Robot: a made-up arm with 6 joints.
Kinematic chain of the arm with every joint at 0, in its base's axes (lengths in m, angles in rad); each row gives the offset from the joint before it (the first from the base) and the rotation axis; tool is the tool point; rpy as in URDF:
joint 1: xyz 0 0 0.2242 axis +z
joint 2: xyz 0 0 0 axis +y
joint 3: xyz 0.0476 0 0.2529 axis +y
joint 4: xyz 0.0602 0 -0.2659 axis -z
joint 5: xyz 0 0 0 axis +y
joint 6: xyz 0.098 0 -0.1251 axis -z
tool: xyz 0 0 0 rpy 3.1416 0 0
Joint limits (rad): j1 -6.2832..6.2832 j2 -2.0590..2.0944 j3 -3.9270..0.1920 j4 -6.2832..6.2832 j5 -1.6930..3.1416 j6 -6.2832..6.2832
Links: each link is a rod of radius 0.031 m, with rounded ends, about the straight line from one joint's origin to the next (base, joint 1, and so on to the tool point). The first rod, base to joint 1, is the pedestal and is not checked.
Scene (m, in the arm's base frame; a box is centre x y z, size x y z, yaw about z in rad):
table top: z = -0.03
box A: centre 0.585 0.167 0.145 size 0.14 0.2 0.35 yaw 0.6
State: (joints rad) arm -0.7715 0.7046 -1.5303 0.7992 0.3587 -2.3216
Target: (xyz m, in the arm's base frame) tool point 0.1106 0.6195 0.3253
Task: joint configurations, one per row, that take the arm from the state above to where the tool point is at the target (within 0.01 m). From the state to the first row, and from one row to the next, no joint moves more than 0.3 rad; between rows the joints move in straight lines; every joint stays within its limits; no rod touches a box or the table.
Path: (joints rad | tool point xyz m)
1: -0.4830 0.5433 -1.7348 0.9175 0.4731 -2.1777 | 0.5136 -0.2964 0.3328
2: -0.1944 0.3820 -1.9392 1.0358 0.5876 -2.0338 | 0.5510 -0.1192 0.5018
3: 0.0941 0.2208 -2.1437 1.1541 0.7020 -1.8898 | 0.4779 0.0506 0.6612
4: 0.3827 0.0595 -2.3481 1.2724 0.8165 -1.7459 | 0.3126 0.1506 0.7920
5: 0.6712 -0.1018 -2.5526 1.3908 0.9309 -1.6020 | 0.1086 0.1388 0.8757
6: 0.9597 -0.2631 -2.7570 1.5091 1.0454 -1.4581 | -0.0631 0.0127 0.8980
7: 1.0720 -0.0165 -2.5671 1.3193 0.9289 -1.6739 | 0.0714 0.2152 0.8599
8: 1.1842 0.2300 -2.3771 1.1296 0.8125 -1.8898 | 0.1430 0.4075 0.7322
9: 1.2965 0.4766 -2.1872 0.9399 0.6960 -2.1057 | 0.1508 0.5507 0.5430
10: 1.4087 0.7231 -1.9972 0.7502 0.5795 -2.3216 | 0.1106 0.6195 0.3253

